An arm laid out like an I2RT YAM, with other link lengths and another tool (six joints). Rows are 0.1 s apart.
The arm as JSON. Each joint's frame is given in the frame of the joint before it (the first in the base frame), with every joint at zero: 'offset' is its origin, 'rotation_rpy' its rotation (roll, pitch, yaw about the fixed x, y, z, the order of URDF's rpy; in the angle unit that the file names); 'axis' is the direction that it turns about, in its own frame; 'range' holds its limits. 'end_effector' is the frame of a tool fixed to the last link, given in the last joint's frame.
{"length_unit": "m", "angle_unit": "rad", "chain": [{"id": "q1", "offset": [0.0, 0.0, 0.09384], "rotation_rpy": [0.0, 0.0, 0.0], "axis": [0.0, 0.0, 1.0], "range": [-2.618, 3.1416]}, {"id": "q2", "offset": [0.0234, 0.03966, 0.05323], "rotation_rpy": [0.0, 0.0, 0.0], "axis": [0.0, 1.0, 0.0], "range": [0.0, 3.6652]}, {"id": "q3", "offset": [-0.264, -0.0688, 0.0], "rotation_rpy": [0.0, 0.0, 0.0], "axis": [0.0, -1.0, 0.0], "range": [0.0, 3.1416]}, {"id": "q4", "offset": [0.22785, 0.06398, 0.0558], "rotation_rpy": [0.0, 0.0, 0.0], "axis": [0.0, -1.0, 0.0], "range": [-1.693, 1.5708]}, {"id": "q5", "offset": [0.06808, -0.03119, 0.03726], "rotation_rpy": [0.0, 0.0, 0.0], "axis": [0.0, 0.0, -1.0], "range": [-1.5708, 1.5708]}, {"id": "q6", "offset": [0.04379, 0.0, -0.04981], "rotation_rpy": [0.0, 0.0, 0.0], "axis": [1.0, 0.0, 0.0], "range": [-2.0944, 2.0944]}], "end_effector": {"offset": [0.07, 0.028, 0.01], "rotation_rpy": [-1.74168, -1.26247, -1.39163]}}
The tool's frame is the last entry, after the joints.
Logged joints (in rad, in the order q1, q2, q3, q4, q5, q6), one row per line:
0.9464, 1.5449, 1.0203, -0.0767, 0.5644, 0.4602
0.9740, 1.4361, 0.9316, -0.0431, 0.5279, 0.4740
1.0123, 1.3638, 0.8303, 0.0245, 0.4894, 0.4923
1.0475, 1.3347, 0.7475, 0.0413, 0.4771, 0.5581
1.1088, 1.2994, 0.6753, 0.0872, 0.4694, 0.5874
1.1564, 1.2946, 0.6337, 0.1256, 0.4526, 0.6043
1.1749, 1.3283, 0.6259, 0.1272, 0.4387, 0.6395
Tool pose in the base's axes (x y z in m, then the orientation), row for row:
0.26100, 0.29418, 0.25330, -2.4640, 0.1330, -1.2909
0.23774, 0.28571, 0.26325, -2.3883, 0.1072, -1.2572
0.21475, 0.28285, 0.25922, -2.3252, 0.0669, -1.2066
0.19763, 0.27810, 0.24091, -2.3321, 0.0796, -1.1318
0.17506, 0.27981, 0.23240, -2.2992, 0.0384, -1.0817
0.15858, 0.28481, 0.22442, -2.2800, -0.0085, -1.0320
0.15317, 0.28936, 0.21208, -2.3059, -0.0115, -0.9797
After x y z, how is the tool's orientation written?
As a rotation vector, in radians.
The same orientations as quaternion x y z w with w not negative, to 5 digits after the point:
-0.87075, 0.04700, -0.45619, 0.17743
-0.86283, 0.03873, -0.45419, 0.21846
-0.85737, 0.02467, -0.44491, 0.25762
-0.86566, 0.02955, -0.42012, 0.27065
-0.86430, 0.01444, -0.40663, 0.29569
-0.86493, -0.00322, -0.39149, 0.31404
-0.87420, -0.00436, -0.37142, 0.31275

